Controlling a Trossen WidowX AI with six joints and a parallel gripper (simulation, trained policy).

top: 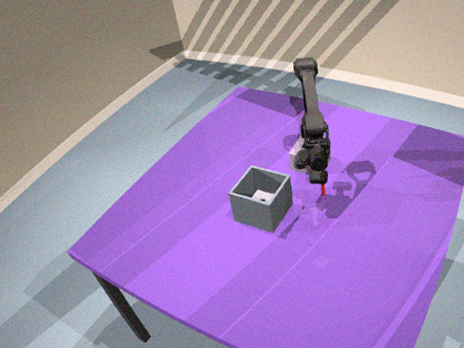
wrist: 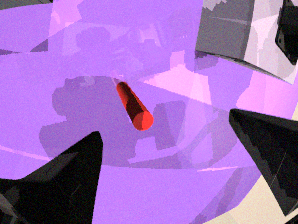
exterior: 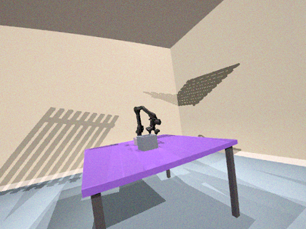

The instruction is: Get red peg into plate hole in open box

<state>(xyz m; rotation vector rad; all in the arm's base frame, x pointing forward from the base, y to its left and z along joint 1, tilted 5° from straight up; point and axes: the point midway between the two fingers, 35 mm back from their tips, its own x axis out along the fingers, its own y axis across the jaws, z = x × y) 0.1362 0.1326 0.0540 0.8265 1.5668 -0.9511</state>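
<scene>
Now: gripper tip 50 mm above the red peg and 10 mm short of it. Round my gripper tip: plate: 200 mm ahead, 140 mm to the right, 40 mm below.
</scene>
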